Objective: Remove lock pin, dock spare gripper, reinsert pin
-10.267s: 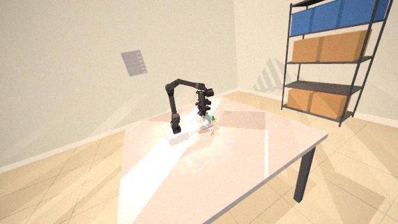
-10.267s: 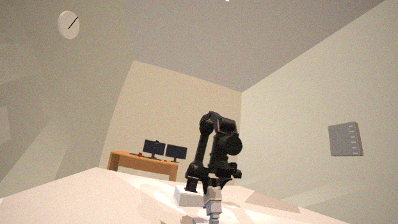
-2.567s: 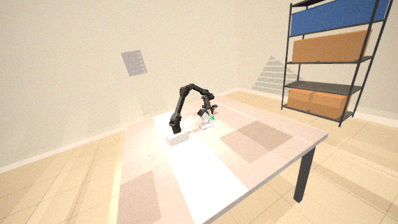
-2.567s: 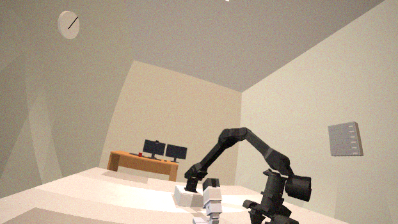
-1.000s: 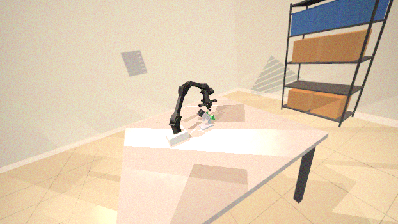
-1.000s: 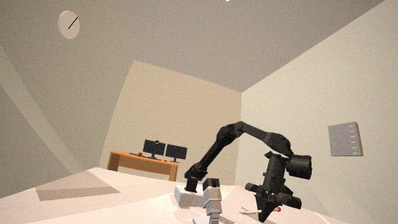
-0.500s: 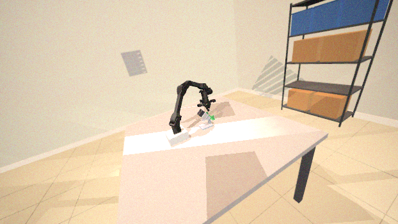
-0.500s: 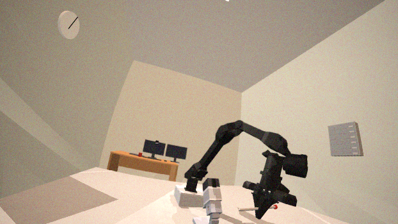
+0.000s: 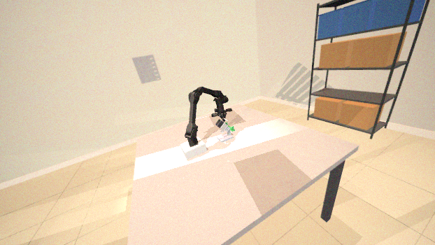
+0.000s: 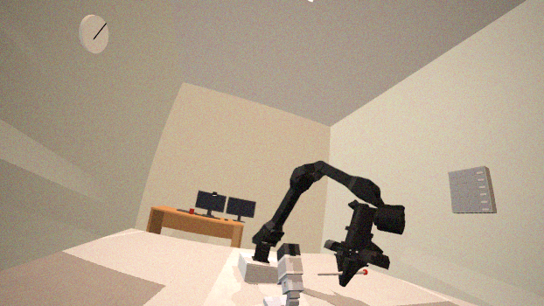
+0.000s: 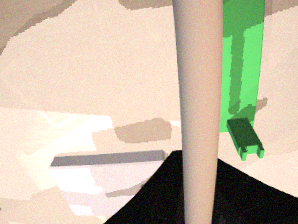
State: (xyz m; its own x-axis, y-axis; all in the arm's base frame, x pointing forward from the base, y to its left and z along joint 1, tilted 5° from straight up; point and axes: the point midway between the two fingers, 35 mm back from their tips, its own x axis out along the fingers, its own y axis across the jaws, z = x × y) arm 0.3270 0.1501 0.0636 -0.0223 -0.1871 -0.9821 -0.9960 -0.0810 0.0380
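Right now the mount is 4 cm behind my gripper tip, 12 cm to the right of it and 4 cm below it. From my gripper tip the other things lie so: green part 5 cm ahead, 2 cm to the left, 7 cm below; then spare gripper 6 cm behind, 12 cm to the right, 3 cm above.
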